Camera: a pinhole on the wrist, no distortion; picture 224 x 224 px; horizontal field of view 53.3 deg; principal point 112.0 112.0 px. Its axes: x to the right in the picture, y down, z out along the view. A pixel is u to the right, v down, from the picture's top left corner.
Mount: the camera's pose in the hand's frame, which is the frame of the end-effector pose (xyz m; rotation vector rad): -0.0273 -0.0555 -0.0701 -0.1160 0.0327 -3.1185
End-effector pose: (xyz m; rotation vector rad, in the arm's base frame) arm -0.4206 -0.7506 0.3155 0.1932 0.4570 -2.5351
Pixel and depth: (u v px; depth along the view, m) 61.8 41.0 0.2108
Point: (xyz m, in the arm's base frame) -0.4506 -0.8239 0.4339
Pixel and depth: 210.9 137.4 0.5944
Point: -0.3152 -0.7132 0.9148
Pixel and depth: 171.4 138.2 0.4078
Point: -0.4097 -0.7328 0.6915
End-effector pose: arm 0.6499 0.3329 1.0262 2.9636 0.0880 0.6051
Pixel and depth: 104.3 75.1 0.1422
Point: 0.6657 0.3591 0.9515
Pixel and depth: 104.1 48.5 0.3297
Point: 0.7597 0.2755 0.7955
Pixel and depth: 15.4 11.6 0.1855
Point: 0.7540 0.3012 0.9534
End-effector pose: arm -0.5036 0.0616 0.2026 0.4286 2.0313 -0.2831
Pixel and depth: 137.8 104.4 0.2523
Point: -0.3623 -0.0618 0.1499
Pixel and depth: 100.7 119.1 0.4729
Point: -0.2321 -0.1542 -0.0131
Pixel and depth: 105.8 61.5 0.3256
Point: -0.2969 -0.0223 0.0775
